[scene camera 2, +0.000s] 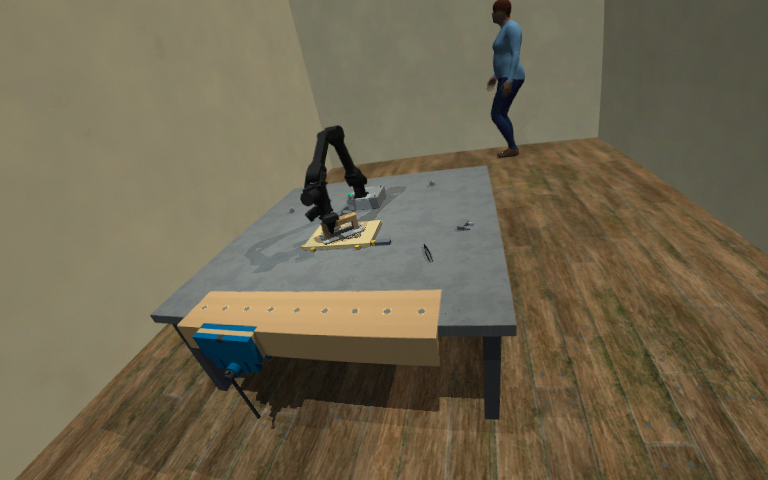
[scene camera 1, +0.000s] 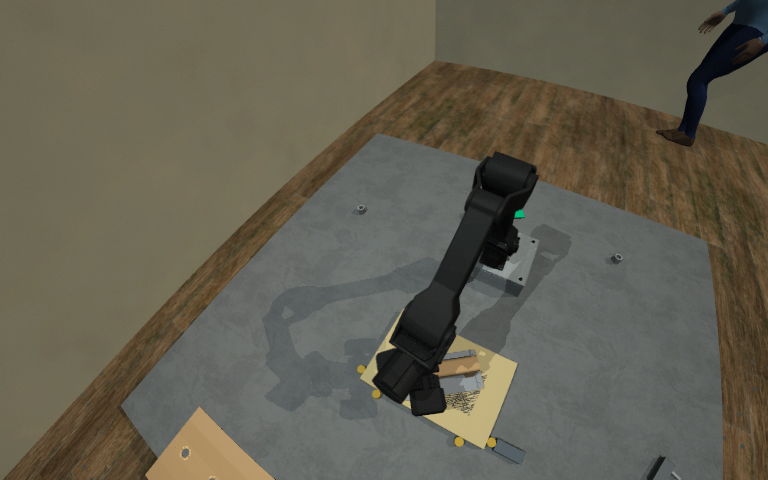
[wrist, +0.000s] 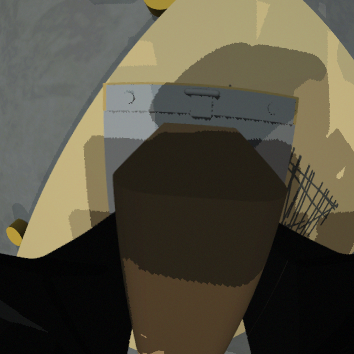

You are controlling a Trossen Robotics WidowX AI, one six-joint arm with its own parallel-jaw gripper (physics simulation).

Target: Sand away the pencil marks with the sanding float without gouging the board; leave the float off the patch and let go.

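Seen in the pictures: gripper, fingertip midpoint: (scene camera 2: 331,233); arm's base, link origin: (scene camera 2: 360,195) (scene camera 1: 493,257).
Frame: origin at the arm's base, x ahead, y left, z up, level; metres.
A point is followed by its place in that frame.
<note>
The sanding float has a brown wooden handle (scene camera 1: 461,366) {x 0.311, y 0.018, z 0.035 m} (scene camera 2: 347,219) {x 0.323, y 0.021, z 0.021 m} (wrist: 200,165) {x 0.371, y -0.079, z 0.022 m} on a grey metal plate (scene camera 1: 461,386) {x 0.331, y 0.037, z -0.037 m} (wrist: 120,124) {x 0.399, y -0.059, z -0.035 m}. It is over the pale yellow board (scene camera 1: 499,390) {x 0.304, y 0.117, z -0.042 m} (scene camera 2: 370,228) {x 0.304, y 0.105, z -0.042 m} (wrist: 225,25) {x 0.389, y -0.127, z -0.042 m}; whether the plate touches the board is hard to tell. Dark crossed pencil marks (scene camera 1: 463,402) {x 0.360, y 0.054, z -0.042 m} (wrist: 312,195) {x 0.293, y -0.091, z -0.042 m} show beside the plate, and the float hides part of the patch. My gripper (scene camera 2: 330,225) {x 0.356, y -0.052, z -0.018 m} (wrist: 184,203) {x 0.356, y -0.052, z -0.018 m} is shut on the float's handle, with black fingers on both sides of it. In scene camera 1 the arm hides the fingertips and part of the board.
Yellow round stops (scene camera 1: 361,369) {x 0.393, y -0.181, z -0.046 m} (scene camera 1: 459,441) {x 0.436, y 0.076, z -0.046 m} stand at the board's edges. A dark grey block (scene camera 1: 508,451) {x 0.414, y 0.175, z -0.046 m} (scene camera 2: 382,242) {x 0.424, y 0.177, z -0.048 m} lies by its front corner. Tweezers (scene camera 2: 427,253) {x 0.530, y 0.356, z -0.049 m} and a small metal part (scene camera 2: 464,225) {x 0.349, y 0.498, z -0.047 m} lie to the right. A wooden beam (scene camera 2: 317,300) {x 0.749, y 0.012, z -0.059 m} with a blue vise (scene camera 2: 226,345) {x 0.923, y -0.253, z -0.087 m} is at the front.
</note>
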